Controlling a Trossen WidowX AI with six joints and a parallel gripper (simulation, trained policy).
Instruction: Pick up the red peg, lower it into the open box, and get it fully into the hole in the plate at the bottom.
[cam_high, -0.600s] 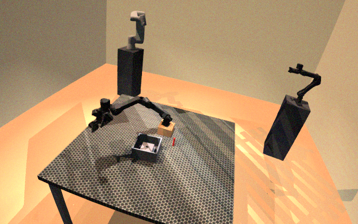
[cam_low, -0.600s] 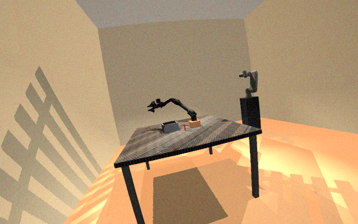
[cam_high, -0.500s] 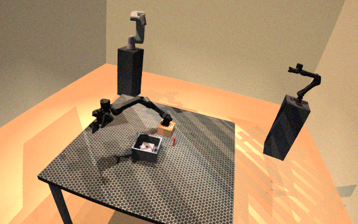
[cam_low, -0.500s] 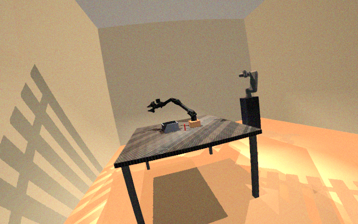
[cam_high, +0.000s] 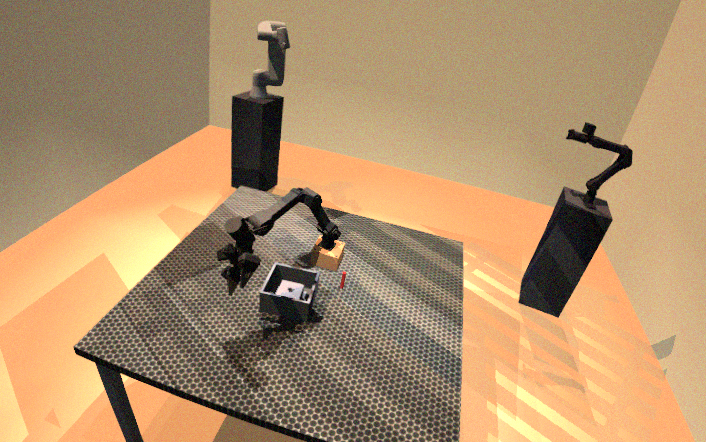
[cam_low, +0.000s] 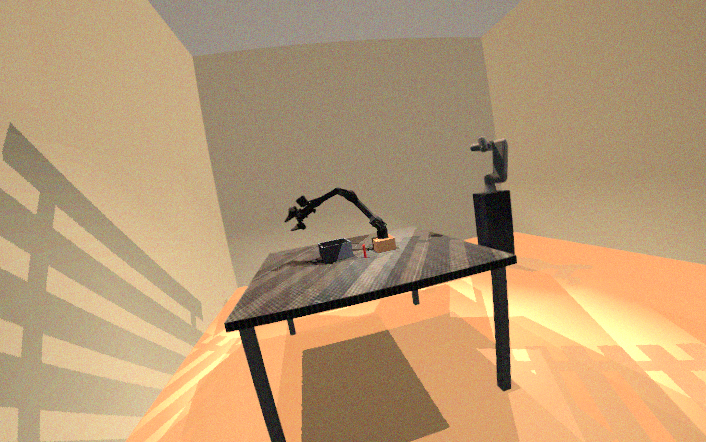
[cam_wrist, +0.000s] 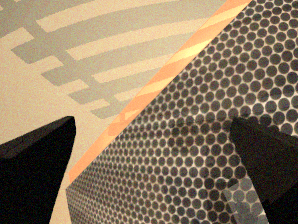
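My gripper tip is now 48 cm past the red peg, 21 cm above it and 18 cm to the right of it. Round my gripper tip: plate 29 cm behind, 20 cm below, 4 cm to the left; grey box 29 cm behind, 22 cm below, 4 cm to the left.
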